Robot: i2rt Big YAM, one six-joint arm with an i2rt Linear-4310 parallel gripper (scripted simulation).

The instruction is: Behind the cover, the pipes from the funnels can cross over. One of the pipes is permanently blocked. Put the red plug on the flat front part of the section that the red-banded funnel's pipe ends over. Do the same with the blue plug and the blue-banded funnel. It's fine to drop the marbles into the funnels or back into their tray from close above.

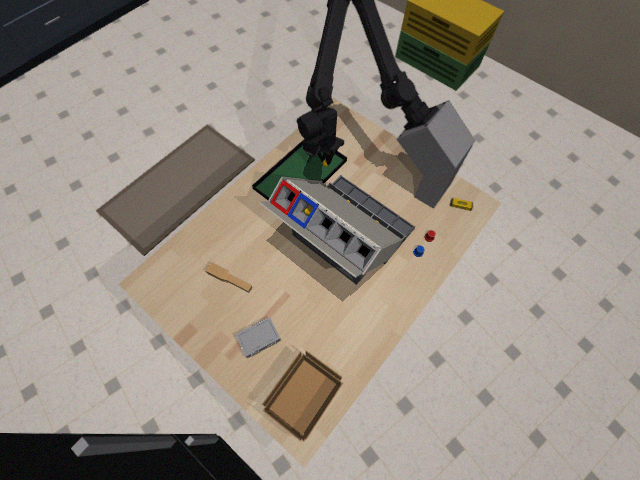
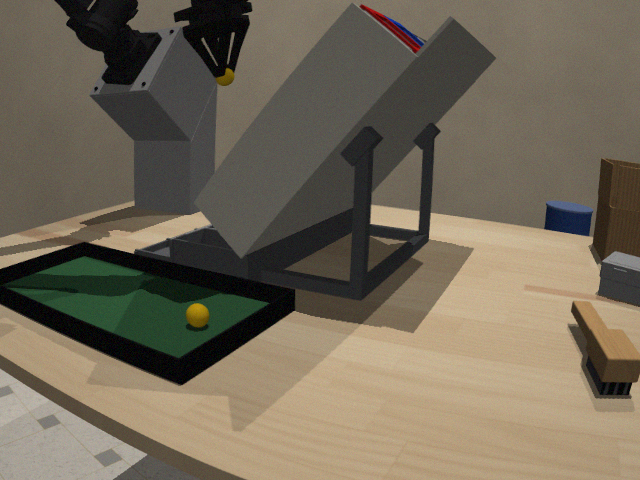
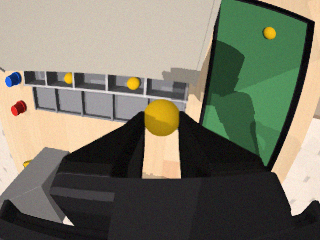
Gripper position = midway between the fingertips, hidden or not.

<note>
I see my gripper (image 2: 224,76), a green marble tray (image 2: 131,296), a cardboard box (image 1: 296,404), a grey box (image 1: 263,334), a yellow marble (image 3: 161,117) and a sloped grey cover (image 1: 359,221).
The green marble tray shows as well in image 1 (image 1: 297,163) and in image 3 (image 3: 255,85). My gripper shows as well in image 3 (image 3: 161,119). The sloped grey cover is seen too in image 3 (image 3: 167,47). Image 3 misses the cardboard box: it is out of frame. Image 3 does not show the grey box: it is out of frame.
</note>
